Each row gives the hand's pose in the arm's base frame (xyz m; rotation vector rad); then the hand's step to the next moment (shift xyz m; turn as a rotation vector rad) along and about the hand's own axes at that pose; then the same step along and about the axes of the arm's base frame.
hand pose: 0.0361 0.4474 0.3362 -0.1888 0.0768 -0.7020
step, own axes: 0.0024 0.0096 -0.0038 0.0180 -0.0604 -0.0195
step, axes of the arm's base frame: 0.0074 0.0051 -0.0056 -0.0272 -0.0597 -0.0073
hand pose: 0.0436 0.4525 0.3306 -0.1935 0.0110 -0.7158
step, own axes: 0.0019 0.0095 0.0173 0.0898 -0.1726 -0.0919
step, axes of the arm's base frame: 0.0089 0.0087 0.0154 -0.0515 -0.2018 -0.0541
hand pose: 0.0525 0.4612 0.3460 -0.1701 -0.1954 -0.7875
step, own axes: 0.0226 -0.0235 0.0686 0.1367 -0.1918 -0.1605
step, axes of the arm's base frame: -0.0088 -0.0164 0.0736 -0.0254 -0.2626 -0.1079
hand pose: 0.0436 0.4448 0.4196 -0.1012 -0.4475 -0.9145
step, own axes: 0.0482 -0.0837 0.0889 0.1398 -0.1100 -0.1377
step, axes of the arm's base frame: -0.0697 -0.0629 0.0918 0.0328 -0.2086 -0.0776
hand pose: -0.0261 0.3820 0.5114 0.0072 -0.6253 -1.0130
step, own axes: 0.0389 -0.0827 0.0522 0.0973 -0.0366 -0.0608
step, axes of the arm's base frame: -0.0764 -0.0615 0.0383 0.0371 -0.1138 -0.0136
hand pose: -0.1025 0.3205 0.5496 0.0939 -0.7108 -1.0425
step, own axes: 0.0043 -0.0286 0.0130 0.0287 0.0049 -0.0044
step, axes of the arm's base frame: -0.0279 -0.0151 0.0009 0.0150 -0.0219 0.0127
